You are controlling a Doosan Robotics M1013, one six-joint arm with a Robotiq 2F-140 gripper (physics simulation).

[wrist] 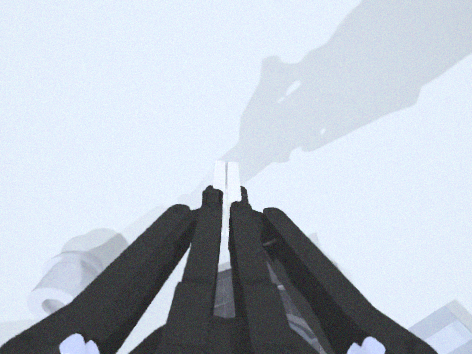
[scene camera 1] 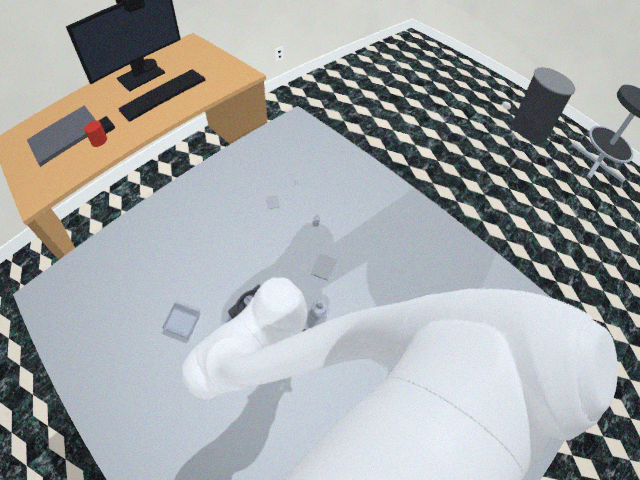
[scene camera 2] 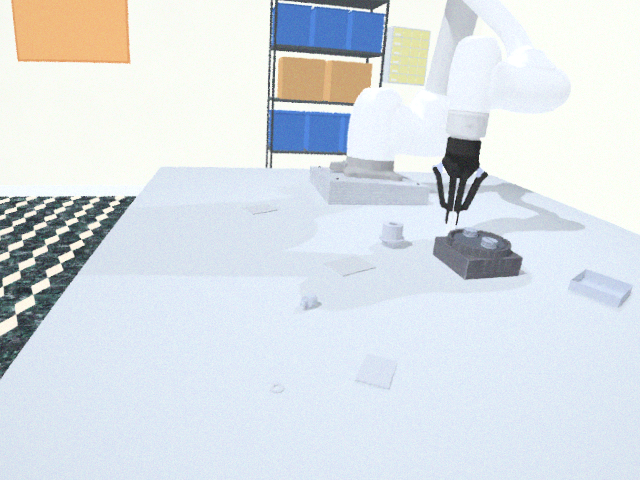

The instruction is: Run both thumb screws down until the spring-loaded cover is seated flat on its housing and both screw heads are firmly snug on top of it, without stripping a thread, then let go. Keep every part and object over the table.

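Frame: origin at the arm's base, x ahead, y left, z up, level; metres.
Where they show: gripper, fingertip midpoint: (wrist: 225, 176); arm's base, origin of the base link: (scene camera 2: 368, 175).
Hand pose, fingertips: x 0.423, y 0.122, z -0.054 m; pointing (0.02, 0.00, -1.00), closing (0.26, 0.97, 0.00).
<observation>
Each offset is from my fingertips to the top centre of the thing. "pt": to the spot under its first point.
The dark square housing @[0.004 m right, 0.159 m ahead, 0.056 m up] (scene camera 1: 236, 308) (scene camera 2: 491, 267) (wrist: 224, 302) stands on the table, partly hidden by the arm in scene camera 1 and by the fingers in the wrist view. Its round dark cover @[pt 0.048 m right, 0.203 m ahead, 0.056 m up] (scene camera 2: 467, 246) carries two pale thumb screws, one screw head @[pt 0.018 m right, 0.140 m ahead, 0.062 m up] (scene camera 2: 469, 232) at the back and the other @[0.001 m left, 0.191 m ahead, 0.066 m up] (scene camera 2: 489, 242) nearer scene camera 2. Both heads stand visible on top; how snug they are and whether the cover is flat is too small to tell. My gripper (scene camera 2: 451, 222) (wrist: 225, 176) is shut and empty, pointing down, with its tips above the level of the screw heads, near the housing's rear left side in scene camera 2.
A pale flanged cylinder @[0.157 m right, 0.064 m ahead, 0.050 m up] (scene camera 1: 317, 311) (scene camera 2: 392, 233) stands beside the housing. An open tray @[0.204 m left, 0.276 m ahead, 0.020 m up] (scene camera 2: 594, 296) lies on its other side. Flat plates @[0.264 m right, 0.182 m ahead, 0.003 m up] (scene camera 2: 350, 265) @[0.275 m right, 0.495 m ahead, 0.003 m up] (scene camera 2: 376, 370), a small pale part @[0.353 m right, 0.340 m ahead, 0.020 m up] (scene camera 1: 315, 221) (scene camera 2: 309, 301) and a tiny ring lie farther out. The robot base (scene camera 2: 377, 194) is behind.
</observation>
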